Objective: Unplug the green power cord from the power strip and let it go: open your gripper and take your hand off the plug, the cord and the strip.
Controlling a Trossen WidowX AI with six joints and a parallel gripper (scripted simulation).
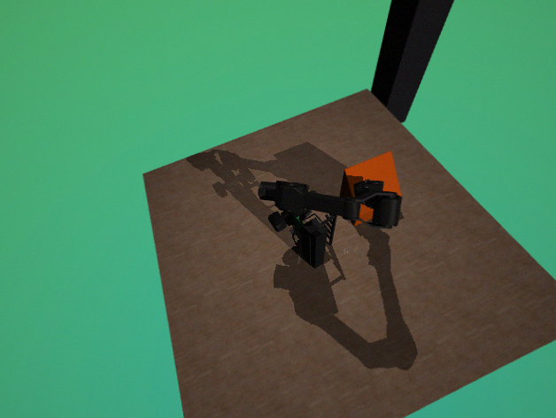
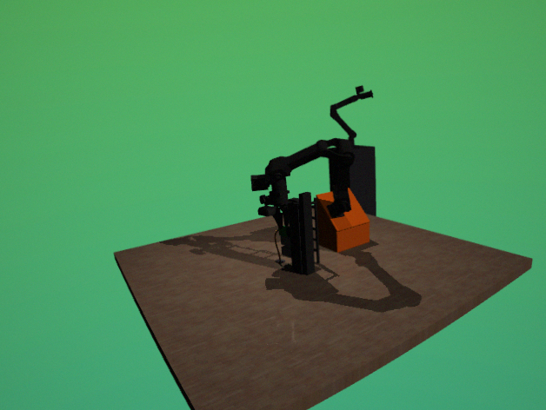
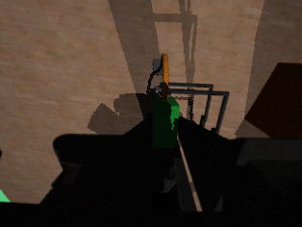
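The green plug is 10 mm behind my gripper tip and 20 mm to the left of it.
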